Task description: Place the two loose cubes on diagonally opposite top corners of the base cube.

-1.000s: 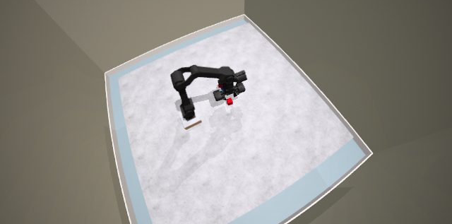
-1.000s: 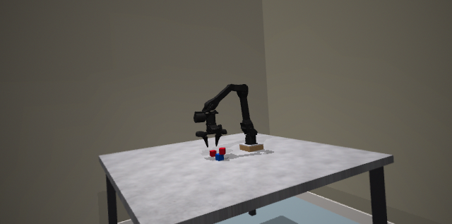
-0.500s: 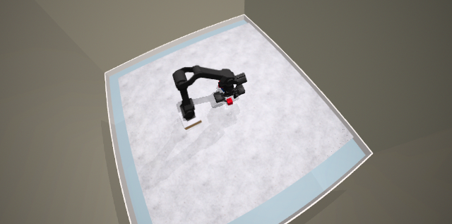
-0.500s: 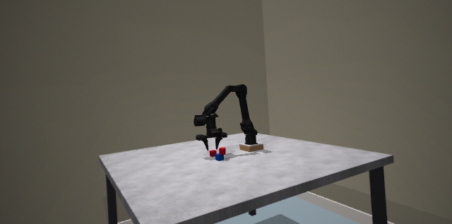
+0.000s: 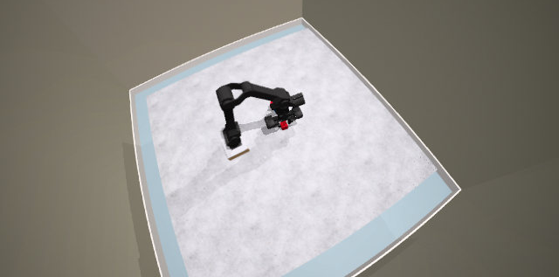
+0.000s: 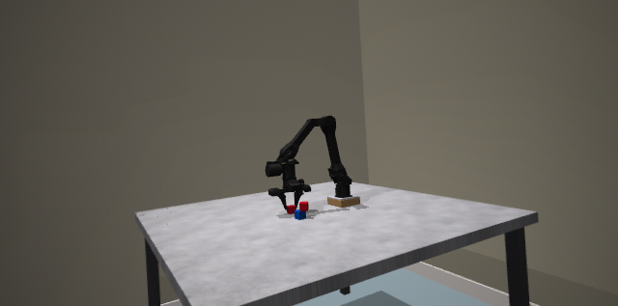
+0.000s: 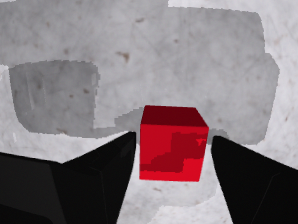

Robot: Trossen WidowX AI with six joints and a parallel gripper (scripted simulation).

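The blue cube lies 10 mm ahead of my gripper tip and 110 mm to the left of it.
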